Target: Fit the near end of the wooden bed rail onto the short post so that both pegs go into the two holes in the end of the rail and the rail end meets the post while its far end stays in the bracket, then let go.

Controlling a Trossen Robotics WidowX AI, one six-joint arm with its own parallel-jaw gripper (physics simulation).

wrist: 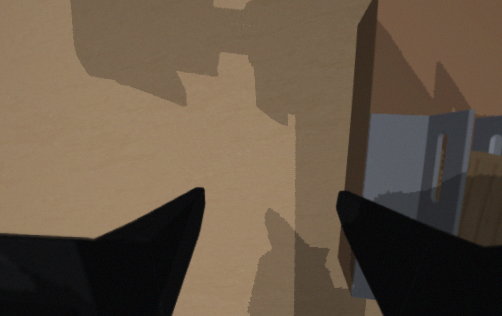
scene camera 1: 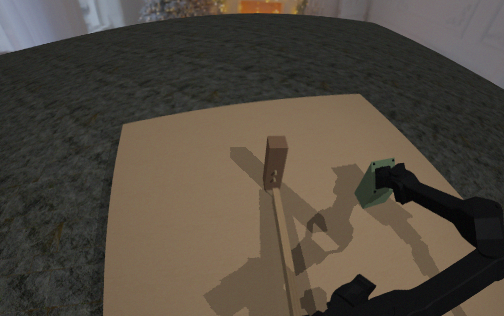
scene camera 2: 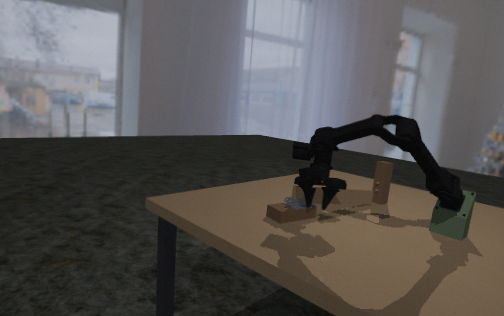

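Pixels of known places: gripper, between the fingertips: (wrist: 271,197) (scene camera 2: 315,208); arm's base, origin of its link: (scene camera 1: 382,177) (scene camera 2: 452,201).
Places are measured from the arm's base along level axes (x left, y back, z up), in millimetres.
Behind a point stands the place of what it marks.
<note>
The short post (scene camera 1: 277,160) {x -112, y -320, z 21 mm} (scene camera 2: 384,180) {x -111, y -296, z -6 mm} stands upright, its pegs (scene camera 1: 274,176) {x -112, y -321, z -47 mm} (scene camera 2: 377,188) {x -112, y -322, z -48 mm} showing uncovered. The wooden bed rail (scene camera 1: 284,230) {x 72, y -348, z -36 mm} (wrist: 486,200) {x 350, y -383, z -36 mm} runs from near the post's foot to the grey metal bracket (scene camera 2: 295,202) {x 361, y -383, z -58 mm} (wrist: 395,145); its near end is beside the post, off the pegs, and whether it touches the post cannot be told. The rail's far end is in the bracket, partly hidden by a finger in the wrist view. My gripper (scene camera 2: 316,208) {x 350, y -305, z -59 mm} (wrist: 271,197) {x 350, y -305, z -59 mm} is open and empty, pointing down beside the bracket; its fingertips are out of view in scene camera 1.
The bracket sits on a brown wooden block (scene camera 2: 290,213) {x 408, y -360, z -83 mm} (wrist: 430,65) {x 406, y -386, z -72 mm}, close to the right finger in the wrist view. The green base block (scene camera 1: 369,189) {x 11, y -46, z -34 mm} (scene camera 2: 451,223) {x 33, y 19, z -66 mm} carries the arm, at the right in both scene views. The table's edge (scene camera 2: 210,239) {x 682, y -417, z -134 mm} runs past the block.
</note>
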